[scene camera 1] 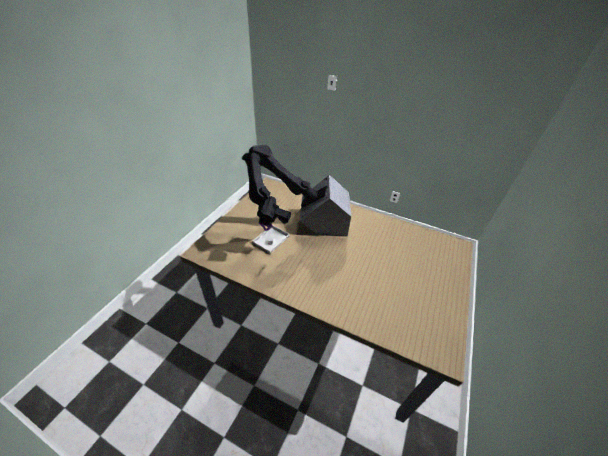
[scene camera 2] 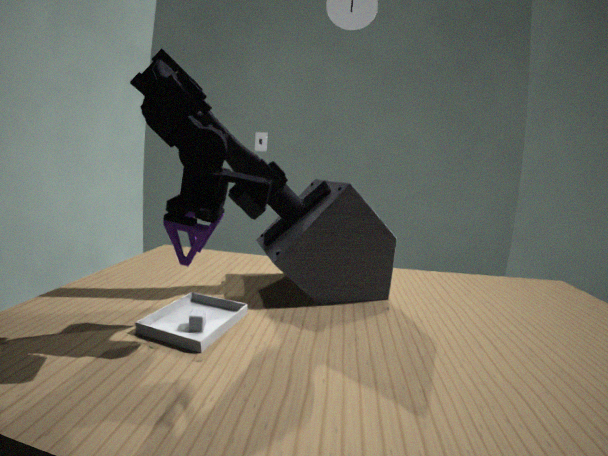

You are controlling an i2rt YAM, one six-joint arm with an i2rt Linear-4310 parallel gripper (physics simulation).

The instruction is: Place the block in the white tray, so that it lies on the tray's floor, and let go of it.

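Pixels of known places: gripper, fingertip midpoint: (scene camera 1: 268,226) (scene camera 2: 190,258); arm's base, origin of the base link: (scene camera 1: 314,197) (scene camera 2: 297,214).
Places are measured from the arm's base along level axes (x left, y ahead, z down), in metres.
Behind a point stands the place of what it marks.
Note:
A small grey block (scene camera 1: 269,242) {x -0.184, y 0.265, z 0.161 m} (scene camera 2: 197,322) {x -0.177, y 0.265, z 0.159 m} lies on the floor of the white tray (scene camera 1: 278,236) {x -0.157, y 0.190, z 0.177 m} (scene camera 2: 168,339) {x -0.215, y 0.307, z 0.172 m}, towards the tray's front, apart from the fingers. My gripper (scene camera 1: 266,227) {x -0.189, y 0.258, z 0.048 m} (scene camera 2: 192,257) {x -0.189, y 0.258, z 0.048 m} points down with its purple fingers well above the tray, over its back part. The fingers stand partly open with nothing held between them. In the scene camera 2 view the fingers overlap each other, so the gap between them is hard to see. In the scene camera 1 view the fingers are small and partly hidden by the wrist.
The arm's dark angular base (scene camera 1: 324,220) {x 0.084, y 0.100, z 0.069 m} (scene camera 2: 345,260) {x 0.103, y 0.096, z 0.080 m} stands on the wooden table (scene camera 1: 400,280) {x 0.530, y 0.314, z 0.179 m} (scene camera 2: 480,360) {x 0.294, y 0.354, z 0.179 m}, to the right of the tray and behind it. Walls stand close behind the table and at its left. Arm shadows fall on the table left of the tray.

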